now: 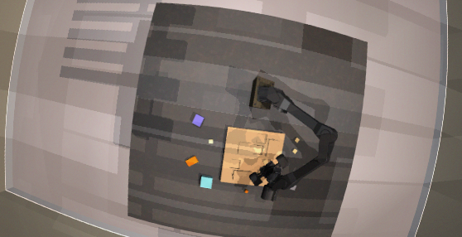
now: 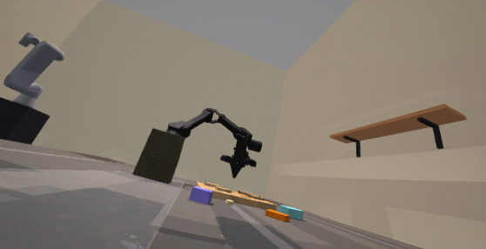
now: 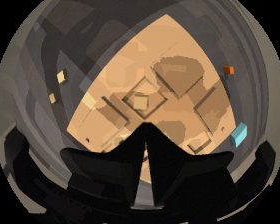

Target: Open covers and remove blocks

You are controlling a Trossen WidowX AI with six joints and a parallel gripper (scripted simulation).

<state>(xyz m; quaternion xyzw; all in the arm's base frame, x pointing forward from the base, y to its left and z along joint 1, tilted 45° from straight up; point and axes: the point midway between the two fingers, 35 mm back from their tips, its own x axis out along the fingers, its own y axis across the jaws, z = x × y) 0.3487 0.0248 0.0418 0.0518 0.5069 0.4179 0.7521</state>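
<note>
My gripper tip is now 1 cm past the puzzle board, 5 cm to the left of it and 6 cm above it. Also, from my gripper tip: cyan block 12 cm ahead, 30 cm to the right, 7 cm below; then small grey piece 16 cm ahead, 18 cm to the left, 8 cm below; then tiny orange piece 17 cm ahead, 8 cm to the right, 7 cm below.
</note>
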